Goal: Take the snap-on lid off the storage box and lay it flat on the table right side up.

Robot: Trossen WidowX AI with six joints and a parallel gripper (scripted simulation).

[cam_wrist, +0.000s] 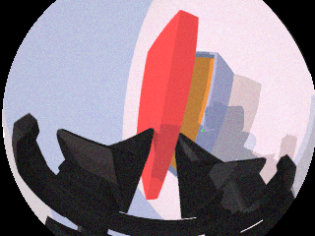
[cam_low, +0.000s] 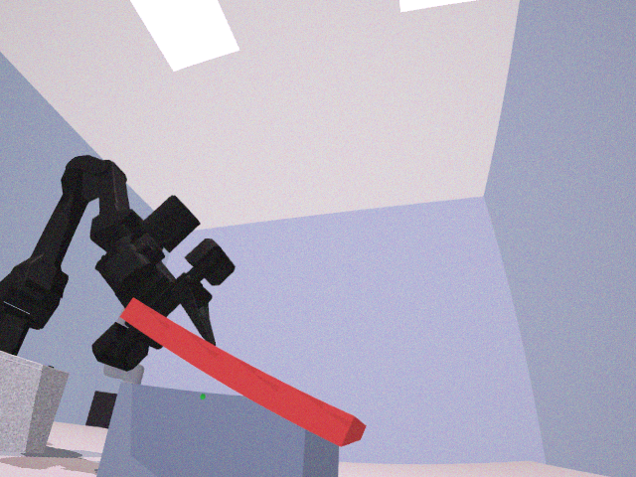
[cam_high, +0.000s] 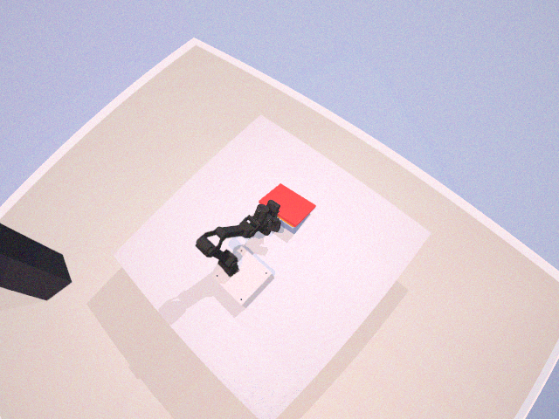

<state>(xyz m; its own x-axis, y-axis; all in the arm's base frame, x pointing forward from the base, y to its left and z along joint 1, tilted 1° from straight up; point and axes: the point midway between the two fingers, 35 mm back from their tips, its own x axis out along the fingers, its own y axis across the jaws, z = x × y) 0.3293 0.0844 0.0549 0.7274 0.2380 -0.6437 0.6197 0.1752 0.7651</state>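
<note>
Now: the red lid 70 mm ahead of my gripper tip, 20 mm to the left of it and 30 mm below it. Also, from my gripper tip: storage box 60 mm ahead, 20 mm to the left, 90 mm below.
</note>
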